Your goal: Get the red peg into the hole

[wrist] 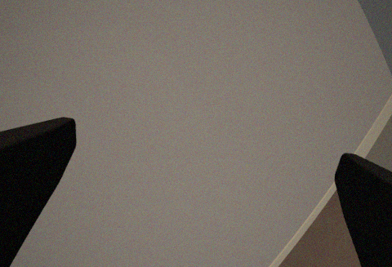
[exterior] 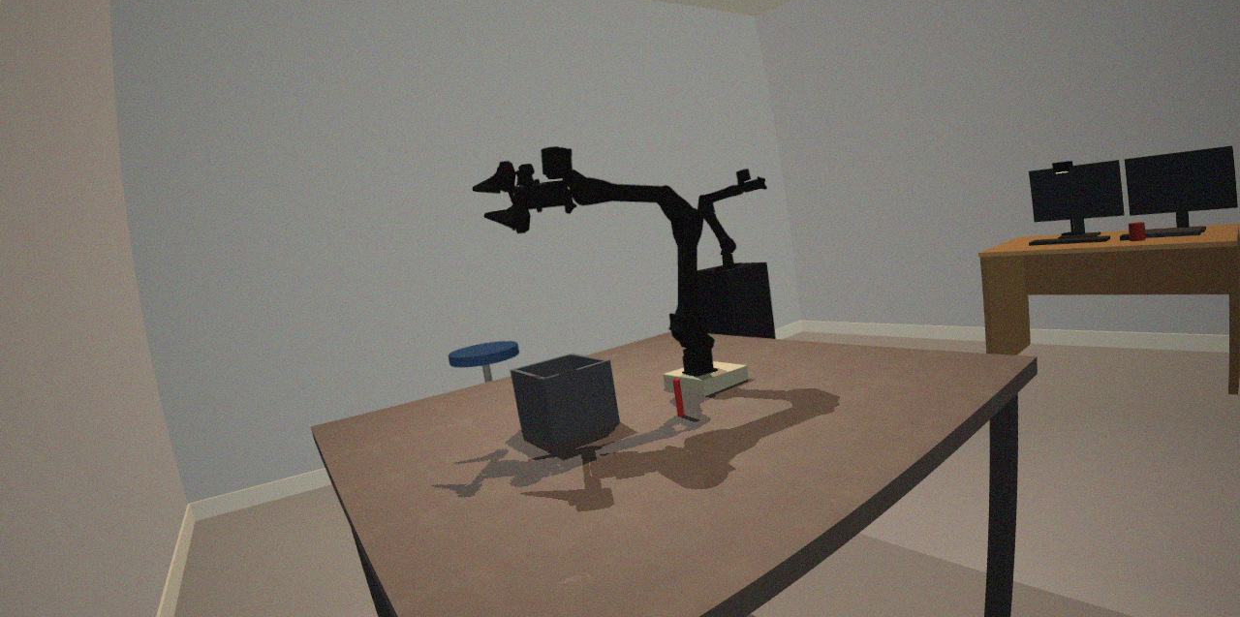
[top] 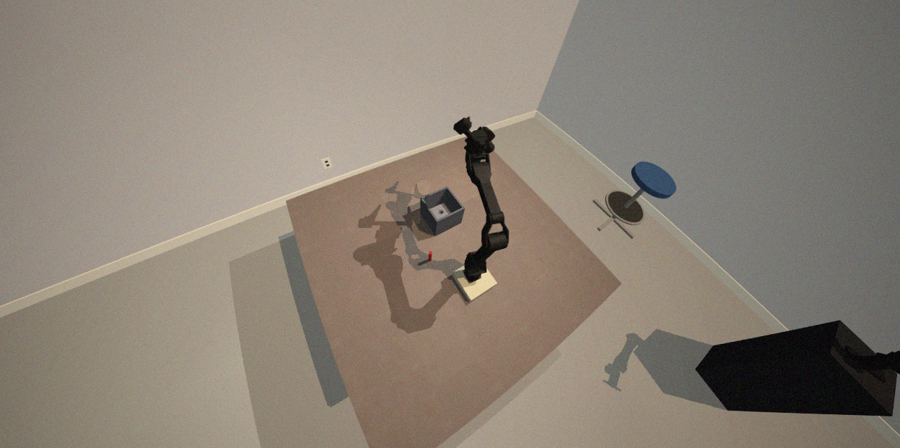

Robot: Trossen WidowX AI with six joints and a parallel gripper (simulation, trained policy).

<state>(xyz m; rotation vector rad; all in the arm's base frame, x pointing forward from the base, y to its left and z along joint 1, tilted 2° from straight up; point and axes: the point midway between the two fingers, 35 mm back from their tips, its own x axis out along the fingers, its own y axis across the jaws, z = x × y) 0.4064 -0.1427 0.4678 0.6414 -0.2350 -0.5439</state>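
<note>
My gripper tip is 470 mm above the red peg, 310 mm to the right of it and 260 mm past it. Also, from my gripper tip: plate 470 mm below, 160 mm to the left, 70 mm behind.
</note>
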